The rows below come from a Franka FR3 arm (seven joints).
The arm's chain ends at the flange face. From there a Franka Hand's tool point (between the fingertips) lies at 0.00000 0.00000 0.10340 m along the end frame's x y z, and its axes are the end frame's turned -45 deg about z.
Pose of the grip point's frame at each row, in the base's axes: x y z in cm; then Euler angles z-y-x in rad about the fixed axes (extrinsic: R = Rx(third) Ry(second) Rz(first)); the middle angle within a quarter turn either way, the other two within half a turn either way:
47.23, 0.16, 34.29, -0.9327, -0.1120, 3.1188
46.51, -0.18, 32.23, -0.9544, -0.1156, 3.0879
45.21, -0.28, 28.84, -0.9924, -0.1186, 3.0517
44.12, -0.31, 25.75, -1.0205, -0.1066, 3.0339
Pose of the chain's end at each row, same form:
48.39, 0.39, 44.56, -0.1473, -0.1120, 3.1188
47.70, 0.37, 42.49, -0.1690, -0.1156, 3.0879
46.43, 0.64, 39.07, -0.2070, -0.1186, 3.0517
45.22, 0.80, 35.97, -0.2351, -0.1066, 3.0339

